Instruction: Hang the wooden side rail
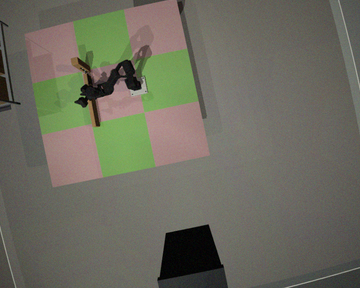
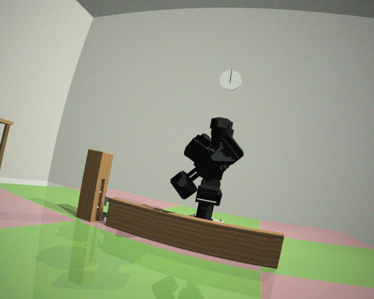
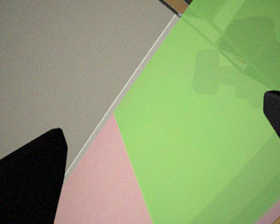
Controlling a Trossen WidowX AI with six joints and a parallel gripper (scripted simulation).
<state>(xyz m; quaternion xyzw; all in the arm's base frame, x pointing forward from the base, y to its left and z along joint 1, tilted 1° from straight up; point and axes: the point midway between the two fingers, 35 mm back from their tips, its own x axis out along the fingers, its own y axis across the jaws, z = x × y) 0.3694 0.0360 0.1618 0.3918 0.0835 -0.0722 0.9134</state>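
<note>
My gripper tip is now 4 cm past the headboard post, 26 cm to the left of it and 8 cm above it.
</note>
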